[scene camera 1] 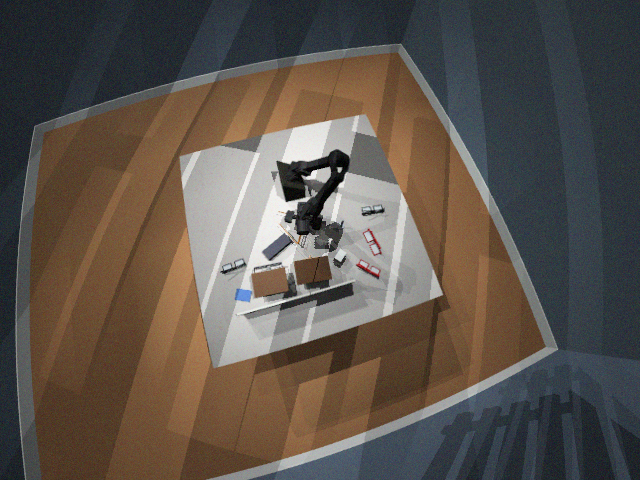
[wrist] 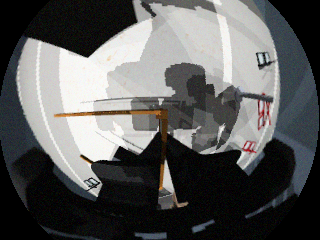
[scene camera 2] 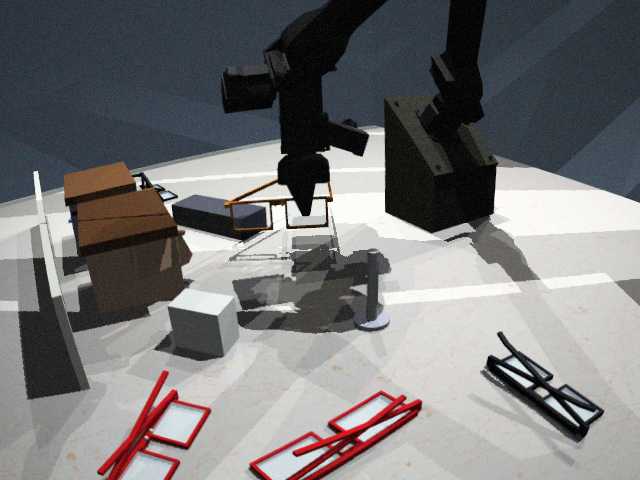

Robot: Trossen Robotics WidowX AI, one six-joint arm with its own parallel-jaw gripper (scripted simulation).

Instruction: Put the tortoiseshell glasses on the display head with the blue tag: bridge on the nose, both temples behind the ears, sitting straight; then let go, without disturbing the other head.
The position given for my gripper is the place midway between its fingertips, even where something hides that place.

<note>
I see my gripper (scene camera 2: 305, 215), a dark case (scene camera 2: 207, 214), a display head (scene camera 2: 134, 250), a grey post (scene camera 2: 371, 319) and a display head (scene camera 2: 105, 181).
My gripper is seen too in the wrist view (wrist: 161, 134).
</note>
